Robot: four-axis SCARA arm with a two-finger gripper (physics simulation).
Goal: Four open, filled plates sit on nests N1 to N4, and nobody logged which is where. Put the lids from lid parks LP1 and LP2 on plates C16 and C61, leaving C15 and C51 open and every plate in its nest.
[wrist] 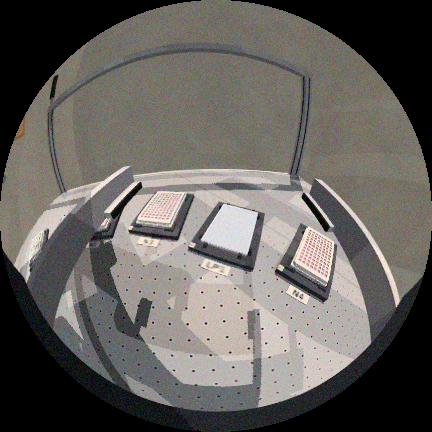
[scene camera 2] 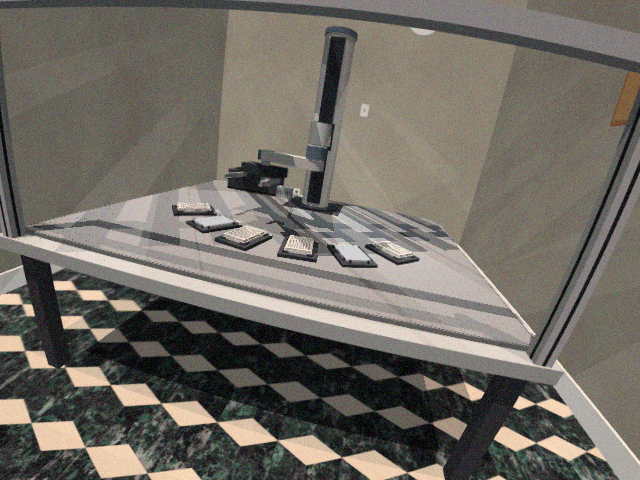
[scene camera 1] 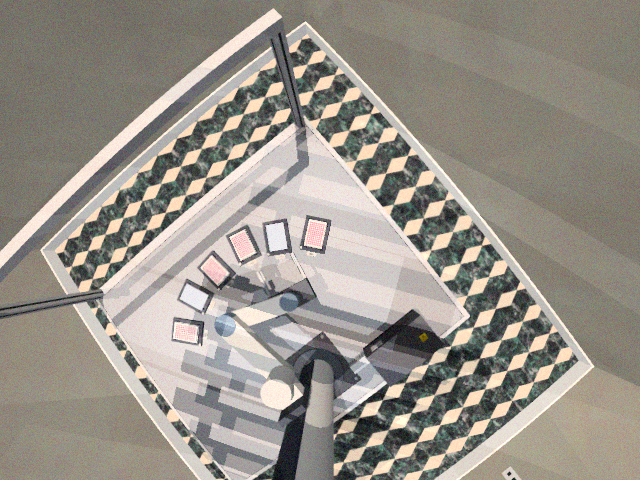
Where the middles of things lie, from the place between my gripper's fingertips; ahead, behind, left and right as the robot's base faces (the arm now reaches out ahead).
Right now my hand is 110 mm short of the dark lid park LP1 (wrist: 247, 261), 50 mm to the left of it and 160 mm above it. From my hand the other things lie so: dark box (scene camera 1: 402, 351) (650 mm behind, 190 mm to the right, 110 mm below); nest N3 (wrist: 180, 218) (180 mm ahead, 100 mm to the left, 160 mm below).
